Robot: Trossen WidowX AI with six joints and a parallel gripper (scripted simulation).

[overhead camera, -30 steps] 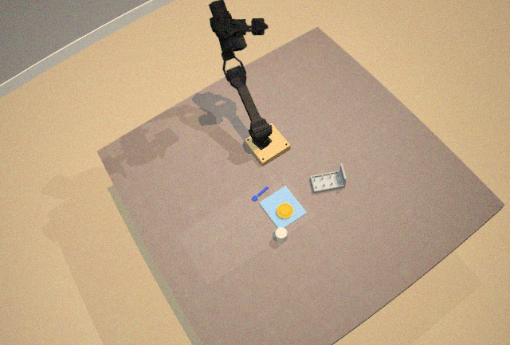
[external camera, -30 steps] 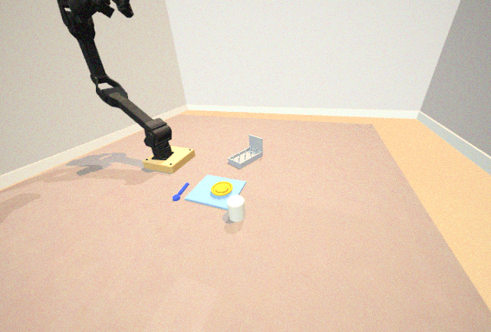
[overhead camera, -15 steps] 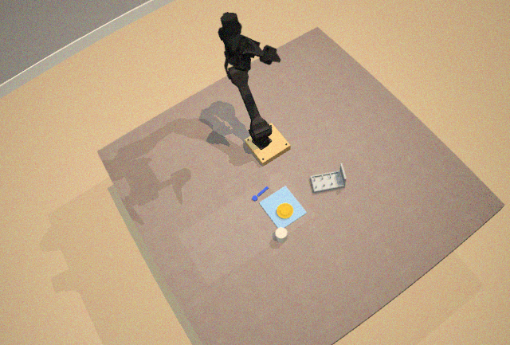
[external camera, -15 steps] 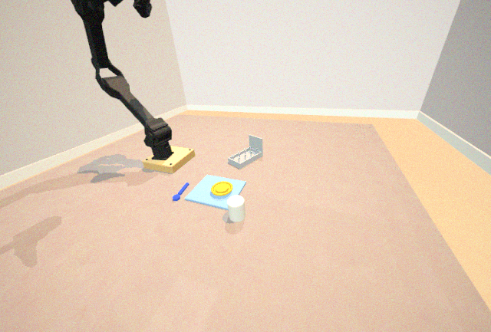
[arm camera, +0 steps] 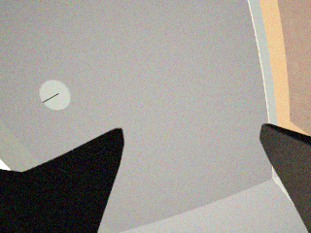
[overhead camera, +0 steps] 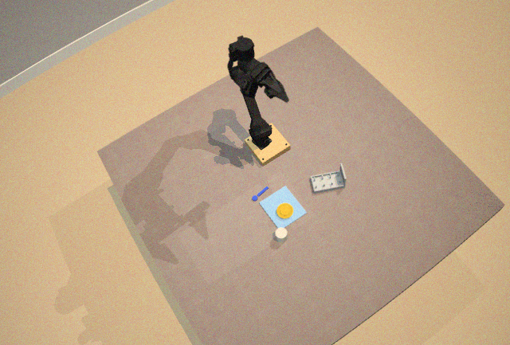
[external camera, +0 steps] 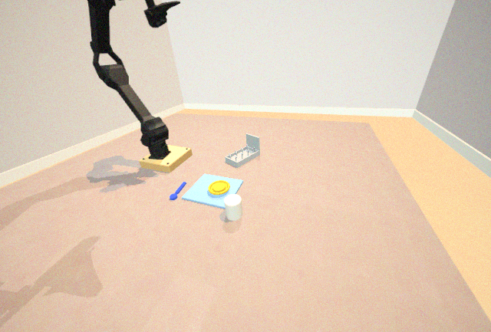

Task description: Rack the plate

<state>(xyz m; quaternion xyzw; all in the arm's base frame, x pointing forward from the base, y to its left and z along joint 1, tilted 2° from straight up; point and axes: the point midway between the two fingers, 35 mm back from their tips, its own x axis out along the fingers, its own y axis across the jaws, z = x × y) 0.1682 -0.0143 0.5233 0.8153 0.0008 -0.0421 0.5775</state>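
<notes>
Right now the yellow plate is 530 mm below my gripper tip, 120 mm to the right of it and 90 mm ahead of it. Also, from my gripper tip: blue spoon (550 mm below, 140 mm to the right, 50 mm behind); then light blue mat (550 mm below, 120 mm to the right, 70 mm ahead); then grey dish rack (530 mm below, 120 mm ahead, 90 mm to the left).
</notes>
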